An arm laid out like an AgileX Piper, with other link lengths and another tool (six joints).
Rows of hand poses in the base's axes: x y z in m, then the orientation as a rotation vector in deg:
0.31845 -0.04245 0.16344 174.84 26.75 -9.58
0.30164 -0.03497 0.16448 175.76 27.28 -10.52
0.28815 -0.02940 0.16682 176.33 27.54 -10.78
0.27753 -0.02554 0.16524 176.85 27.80 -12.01
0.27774 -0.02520 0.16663 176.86 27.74 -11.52
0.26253 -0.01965 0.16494 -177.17 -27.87 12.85
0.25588 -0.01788 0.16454 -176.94 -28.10 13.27
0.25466 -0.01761 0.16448 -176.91 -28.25 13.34
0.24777 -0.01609 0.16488 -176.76 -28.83 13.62
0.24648 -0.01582 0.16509 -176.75 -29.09 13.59
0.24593 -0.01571 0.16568 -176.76 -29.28 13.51
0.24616 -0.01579 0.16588 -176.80 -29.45 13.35
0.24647 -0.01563 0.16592 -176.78 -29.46 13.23
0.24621 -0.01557 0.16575 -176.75 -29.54 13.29
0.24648 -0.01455 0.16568 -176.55 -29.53 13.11
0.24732 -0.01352 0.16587 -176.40 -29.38 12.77
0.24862 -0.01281 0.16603 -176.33 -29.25 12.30
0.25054 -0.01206 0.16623 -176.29 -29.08 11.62
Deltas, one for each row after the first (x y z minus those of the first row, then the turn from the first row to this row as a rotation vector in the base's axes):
-0.01681 0.00748 0.00104 0.95 0.73 0.18
-0.03030 0.01305 0.00338 1.55 0.97 0.25
-0.04092 0.01691 0.00180 2.06 1.82 0.31
-0.04071 0.01725 0.00319 2.07 1.50 0.28
-0.05592 0.02280 0.00150 2.74 2.45 0.27
-0.06257 0.02457 0.00110 2.86 2.75 0.42
-0.06379 0.02484 0.00104 2.86 2.80 0.51
-0.07068 0.02636 0.00144 2.89 3.00 0.89
-0.07197 0.02663 0.00165 2.87 2.98 1.05
-0.07252 0.02674 0.00224 2.85 2.92 1.17
-0.07229 0.02666 0.00244 2.81 2.81 1.28
-0.07198 0.02682 0.00248 2.85 2.74 1.29
-0.07224 0.02688 0.00231 2.86 2.79 1.34
-0.07197 0.02790 0.00224 3.09 2.72 1.35
-0.07113 0.02893 0.00243 3.31 2.54 1.27
-0.06983 0.02964 0.00259 3.47 2.26 1.19
-0.06791 0.03039 0.00279 3.64 1.85 1.09

